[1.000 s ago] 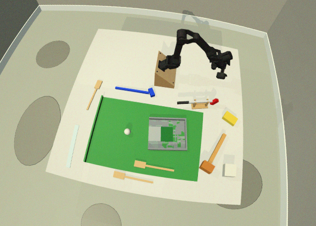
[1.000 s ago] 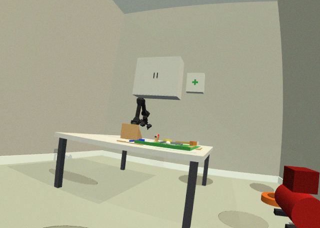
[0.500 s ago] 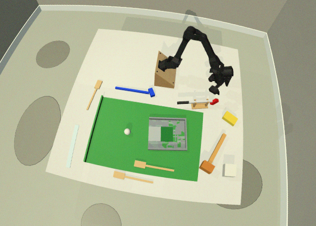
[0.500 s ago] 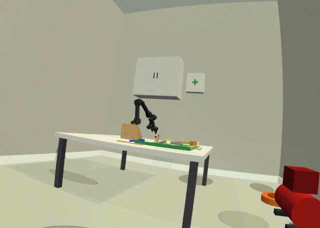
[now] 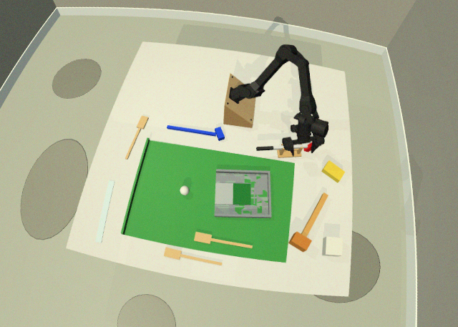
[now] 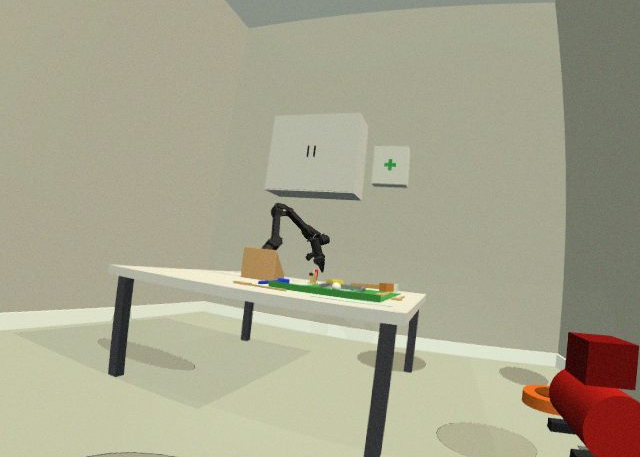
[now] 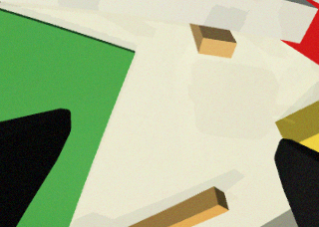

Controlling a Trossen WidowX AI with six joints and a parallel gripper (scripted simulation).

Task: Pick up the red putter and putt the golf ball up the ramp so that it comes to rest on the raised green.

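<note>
Right now the red putter is 40 mm behind my gripper tip, 70 mm to the right of it and 20 mm below it. The rest, counted from my gripper tip: white cube (410 mm ahead, 170 mm to the left, 60 mm below); yellow block (40 mm ahead, 180 mm to the left, 60 mm below); tan stand (40 mm behind, 50 mm to the right, 50 mm below).
</note>
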